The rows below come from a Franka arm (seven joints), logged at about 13 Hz.
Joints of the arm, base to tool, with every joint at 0 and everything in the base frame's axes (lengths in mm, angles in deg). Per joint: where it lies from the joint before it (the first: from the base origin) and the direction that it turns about. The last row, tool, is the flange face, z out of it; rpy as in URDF.
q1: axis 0 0 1 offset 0 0 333
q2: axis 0 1 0 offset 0 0 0
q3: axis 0 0 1 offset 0 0 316
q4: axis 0 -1 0 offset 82.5 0 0
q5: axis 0 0 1 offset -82.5 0 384
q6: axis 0 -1 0 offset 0 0 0
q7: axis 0 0 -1 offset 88 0 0
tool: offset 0 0 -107 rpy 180 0 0
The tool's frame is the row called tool.
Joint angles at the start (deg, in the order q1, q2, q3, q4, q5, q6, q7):
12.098 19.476 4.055 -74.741 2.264 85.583 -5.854
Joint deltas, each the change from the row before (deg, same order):
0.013 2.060 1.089 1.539 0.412 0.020 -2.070
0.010 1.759 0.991 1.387 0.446 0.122 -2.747
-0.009 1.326 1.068 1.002 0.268 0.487 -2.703
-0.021 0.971 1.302 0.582 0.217 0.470 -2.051
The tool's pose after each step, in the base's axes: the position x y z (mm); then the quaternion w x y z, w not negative. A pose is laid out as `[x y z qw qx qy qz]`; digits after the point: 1 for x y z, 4 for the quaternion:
[624.1 188.4 528.6 0.0335 -0.9725 -0.2153 0.0818]
[628.7 199.5 520.3 0.0432 -0.9647 -0.2460 0.0836]
[631.8 210.5 514.2 0.0519 -0.9562 -0.2763 0.0813]
[632.4 222.8 509.0 0.0603 -0.9479 -0.3026 0.0798]

